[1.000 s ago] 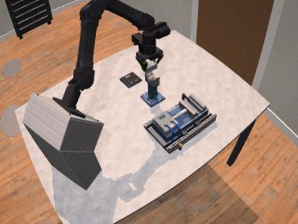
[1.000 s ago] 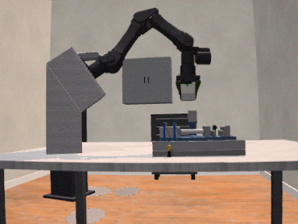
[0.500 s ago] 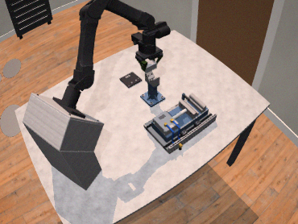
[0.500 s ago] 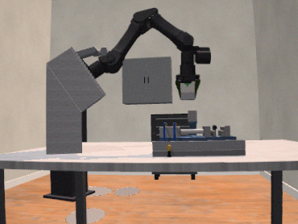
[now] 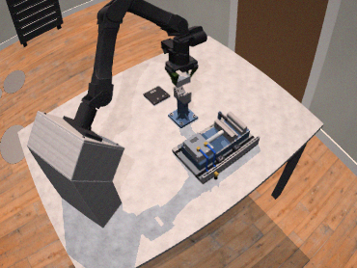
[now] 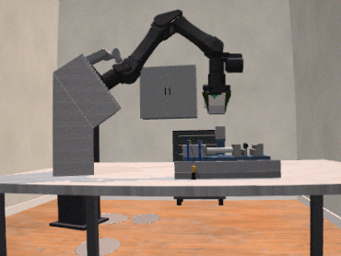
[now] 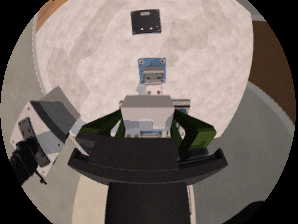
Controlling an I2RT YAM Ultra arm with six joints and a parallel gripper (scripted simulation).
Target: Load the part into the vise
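Right now my hand is 100 mm short of the moving jaw, 180 mm to the left of it and 140 mm above it. From my hand the other things lie so: grey part right at my hand; blue vise floor 70 mm ahead, 190 mm to the right, 180 mm below; air cylinder rod 50 mm ahead, 190 mm to the right, 140 mm below.
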